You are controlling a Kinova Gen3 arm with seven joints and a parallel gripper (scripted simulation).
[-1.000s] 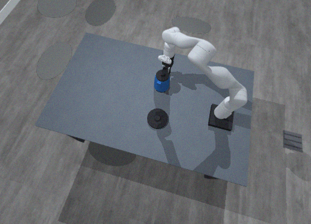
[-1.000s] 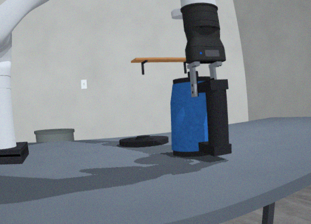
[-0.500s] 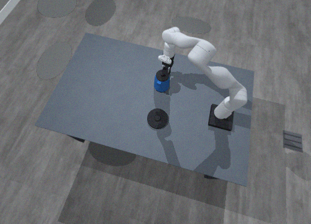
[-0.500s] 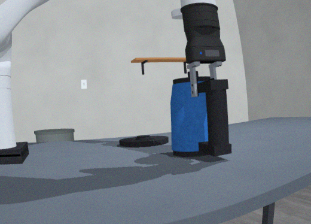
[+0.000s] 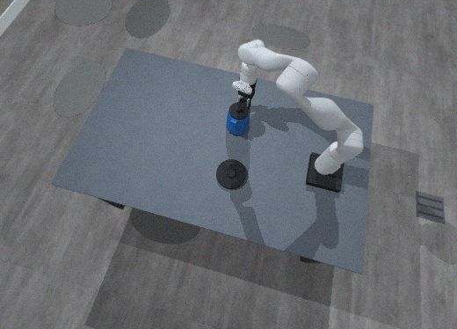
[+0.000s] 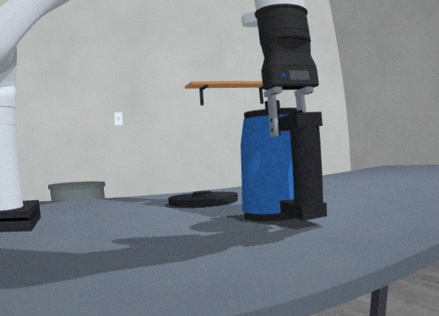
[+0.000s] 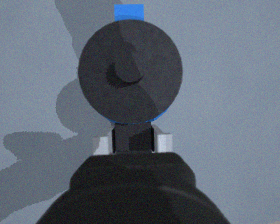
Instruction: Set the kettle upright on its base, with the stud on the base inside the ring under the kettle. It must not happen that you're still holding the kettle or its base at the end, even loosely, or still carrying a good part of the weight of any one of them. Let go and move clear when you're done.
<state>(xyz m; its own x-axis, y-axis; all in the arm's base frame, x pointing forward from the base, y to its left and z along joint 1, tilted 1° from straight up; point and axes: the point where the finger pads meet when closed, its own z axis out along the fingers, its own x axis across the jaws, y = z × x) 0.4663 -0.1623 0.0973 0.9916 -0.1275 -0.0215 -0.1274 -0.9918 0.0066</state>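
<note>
My hand is 50 mm above the blue kettle and 30 mm to the right of it. Also, from my hand: round black base (330 mm to the left, 130 mm below, 40 mm behind).
</note>
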